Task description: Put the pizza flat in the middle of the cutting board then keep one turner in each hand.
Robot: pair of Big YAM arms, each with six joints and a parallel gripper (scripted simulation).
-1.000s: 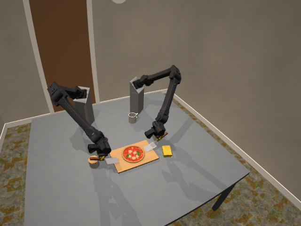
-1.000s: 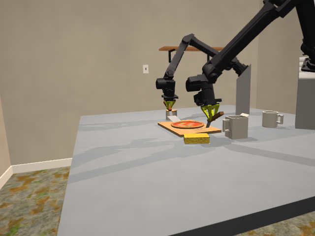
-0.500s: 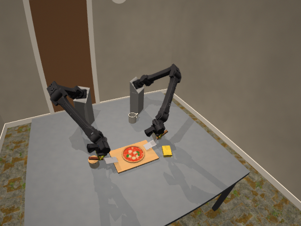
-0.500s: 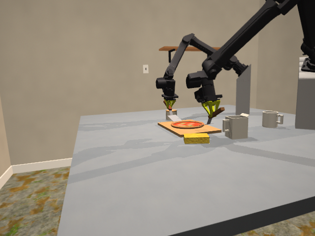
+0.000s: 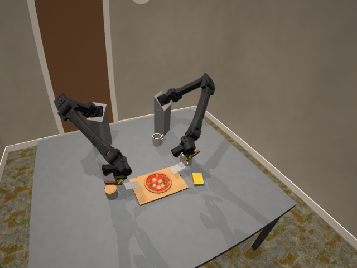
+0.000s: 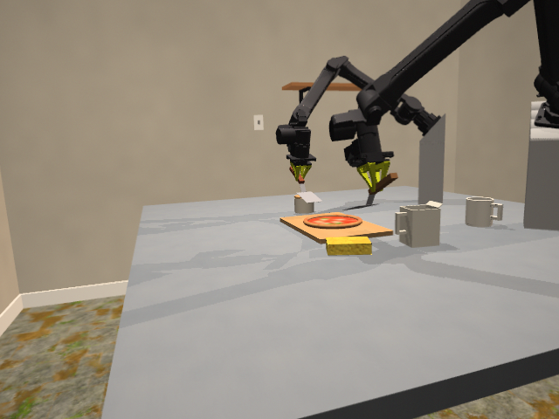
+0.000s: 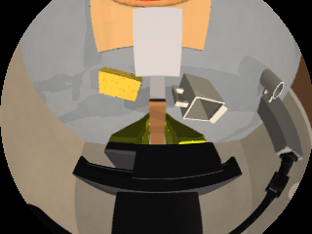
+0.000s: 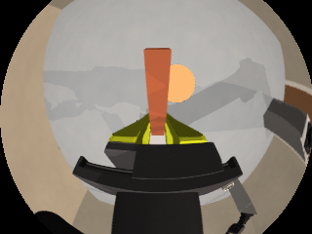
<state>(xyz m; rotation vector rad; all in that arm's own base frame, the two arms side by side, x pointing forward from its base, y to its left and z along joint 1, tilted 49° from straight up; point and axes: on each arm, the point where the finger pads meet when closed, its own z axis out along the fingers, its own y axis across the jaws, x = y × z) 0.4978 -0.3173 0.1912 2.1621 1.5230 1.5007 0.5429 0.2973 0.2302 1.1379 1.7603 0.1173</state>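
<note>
Right now my right hand is 11 cm above the lidded canister, 5 cm to the left of it and 4 cm past it. Also, from my right hand: yellow sponge 56 cm to the left, 13 cm below, 6 cm ahead; wooden cutting board 28 cm to the left, 14 cm below, 1 cm behind; pizza 28 cm to the left, 12 cm below, 2 cm behind.
Right now my left hand is 100 mm past the square mug, 40 mm to the right of it and 100 mm above it. Round my left hand: yellow sponge: 100 mm ahead, 30 mm to the left, 140 mm below; wooden cutting board: 30 mm ahead, 250 mm to the right, 150 mm below; pizza: 20 mm ahead, 250 mm to the right, 130 mm below.
</note>
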